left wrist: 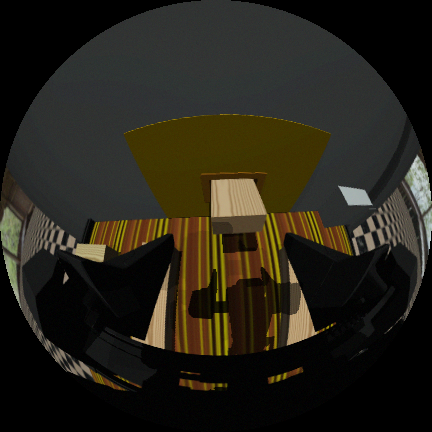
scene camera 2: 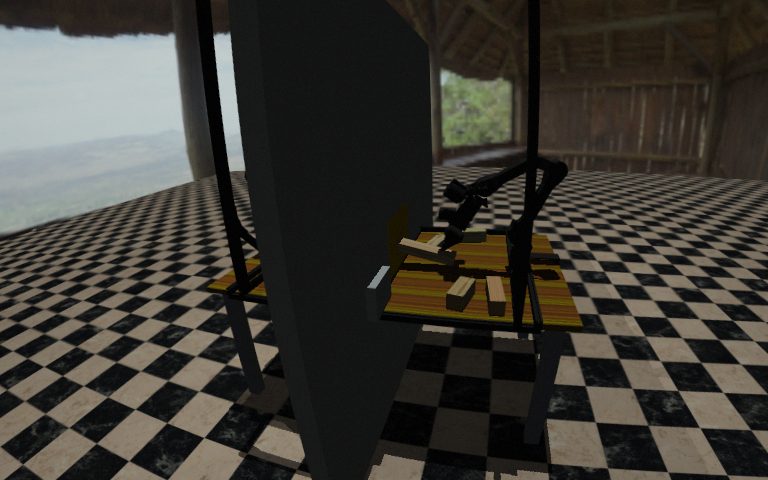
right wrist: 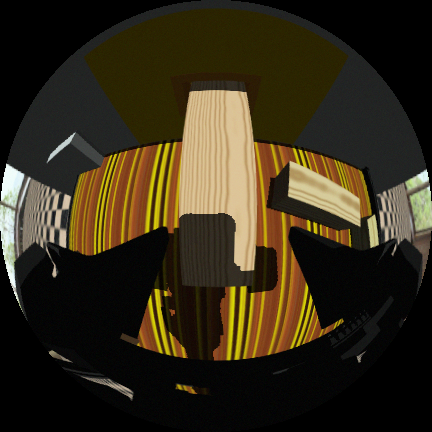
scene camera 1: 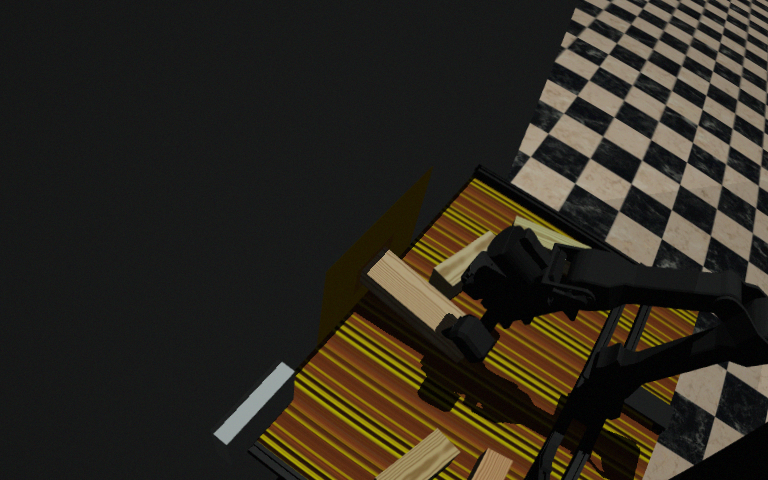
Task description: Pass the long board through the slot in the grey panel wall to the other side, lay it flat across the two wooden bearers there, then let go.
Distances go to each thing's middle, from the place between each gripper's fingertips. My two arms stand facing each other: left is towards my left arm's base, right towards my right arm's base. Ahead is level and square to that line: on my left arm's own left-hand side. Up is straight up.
The grey block (scene camera 1: 246,421) lies 320 mm behind my right hand, 190 mm to the left of it and 30 mm below it.
The grey block is 33 cm behind my left hand, 13 cm to the right of it and 11 cm below it.
